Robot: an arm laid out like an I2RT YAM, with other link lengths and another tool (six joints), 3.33 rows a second.
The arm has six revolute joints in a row. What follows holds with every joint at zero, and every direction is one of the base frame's.
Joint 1 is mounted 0.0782 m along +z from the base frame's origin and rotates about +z.
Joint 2 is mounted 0.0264 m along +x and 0.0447 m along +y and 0.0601 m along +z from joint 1 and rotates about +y.
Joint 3 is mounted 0.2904 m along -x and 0.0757 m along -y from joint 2 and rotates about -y.
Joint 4 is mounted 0.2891 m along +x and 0.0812 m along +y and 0.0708 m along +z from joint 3 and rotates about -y.
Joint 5 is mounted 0.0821 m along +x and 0.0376 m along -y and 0.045 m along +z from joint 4 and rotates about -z.
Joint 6 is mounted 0.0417 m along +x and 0.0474 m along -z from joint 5 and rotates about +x.
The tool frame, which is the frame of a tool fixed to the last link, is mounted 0.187 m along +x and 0.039 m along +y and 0.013 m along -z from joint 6; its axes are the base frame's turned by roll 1.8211, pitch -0.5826 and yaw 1.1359 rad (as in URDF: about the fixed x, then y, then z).
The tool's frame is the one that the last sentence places.
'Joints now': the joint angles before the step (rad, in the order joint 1, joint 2, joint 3, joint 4, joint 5, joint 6). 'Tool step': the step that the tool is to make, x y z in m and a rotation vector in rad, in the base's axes. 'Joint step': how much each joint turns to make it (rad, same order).
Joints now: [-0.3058 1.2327 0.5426 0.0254 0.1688 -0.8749]
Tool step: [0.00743 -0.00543 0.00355 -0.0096 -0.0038 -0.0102]
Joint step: [0.0001 0.0286 0.0259 0.0092 0.0130 0.0000]
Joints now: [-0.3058 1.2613 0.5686 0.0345 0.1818 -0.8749]
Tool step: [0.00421 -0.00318 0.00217 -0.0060 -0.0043 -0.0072]
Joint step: [0.0004 0.0149 0.0129 0.0077 0.0087 0.0012]
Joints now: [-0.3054 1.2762 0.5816 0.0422 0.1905 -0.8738]
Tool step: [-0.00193 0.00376 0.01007 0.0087 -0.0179 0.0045]
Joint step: [0.0000 -0.0408 -0.0001 -0.0278 -0.0118 0.0084]
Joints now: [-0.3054 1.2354 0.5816 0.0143 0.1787 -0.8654]
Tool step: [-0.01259 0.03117 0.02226 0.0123 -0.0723 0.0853]
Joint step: [0.0271 -0.1777 -0.0744 -0.0367 -0.0664 -0.0065]
